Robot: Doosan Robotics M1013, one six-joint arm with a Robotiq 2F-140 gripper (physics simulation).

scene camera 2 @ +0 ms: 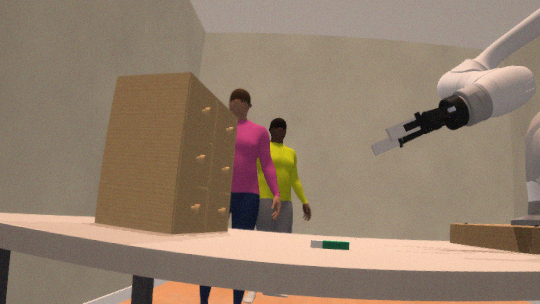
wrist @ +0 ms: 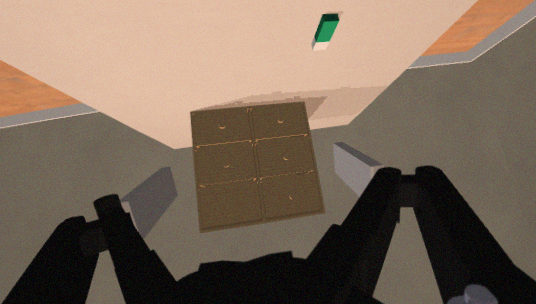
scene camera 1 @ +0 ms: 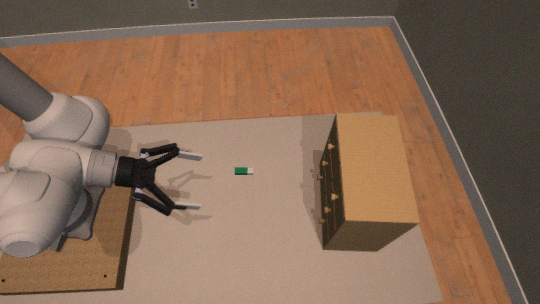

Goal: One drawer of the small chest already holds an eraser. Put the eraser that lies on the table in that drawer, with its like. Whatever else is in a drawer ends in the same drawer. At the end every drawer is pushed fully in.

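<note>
A green and white eraser (scene camera 1: 241,171) (scene camera 2: 335,245) (wrist: 327,30) lies flat on the table (scene camera 1: 270,240) (scene camera 2: 280,260) (wrist: 150,55), between the robot's base and the chest. The small wooden chest (scene camera 1: 377,170) (scene camera 2: 142,155) (wrist: 257,167) has six drawers in two columns of three, with small knobs. All its drawers look shut, so what they hold is hidden. My gripper (scene camera 1: 201,182) (scene camera 2: 385,140) (wrist: 254,169) is wide open and empty. It hangs above the table on the robot's side of the eraser, tilted, with its fingers pointing towards the chest's drawer fronts.
The robot's base stands on a wooden board (scene camera 1: 100,265) (scene camera 2: 490,237) at the other end of the table from the chest. Two standing people, one in a pink top (scene camera 2: 252,155) and one in a yellow top (scene camera 2: 281,167), are behind the table in scene camera 2.
</note>
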